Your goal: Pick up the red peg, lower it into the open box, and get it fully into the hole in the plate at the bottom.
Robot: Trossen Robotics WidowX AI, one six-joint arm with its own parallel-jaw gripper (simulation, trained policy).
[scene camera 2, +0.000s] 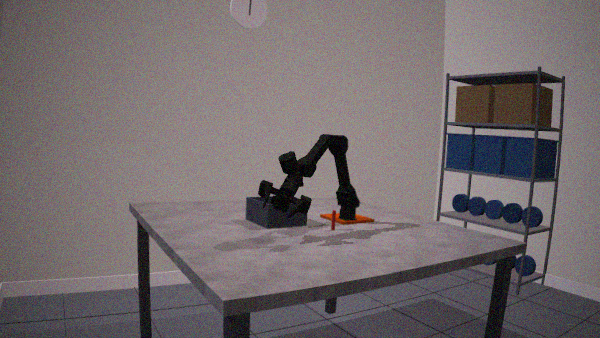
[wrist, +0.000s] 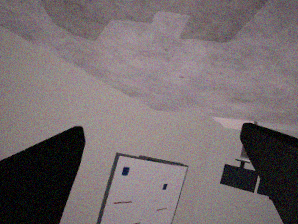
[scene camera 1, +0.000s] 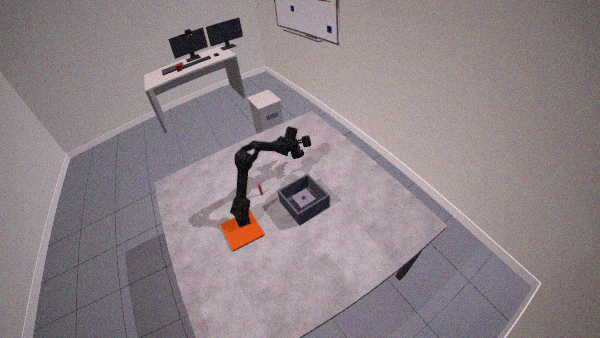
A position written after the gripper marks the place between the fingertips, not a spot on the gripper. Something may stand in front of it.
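The gripper is visible in scene camera 2 (scene camera 2: 276,211). The gripper also appears in the wrist view (wrist: 166,133).
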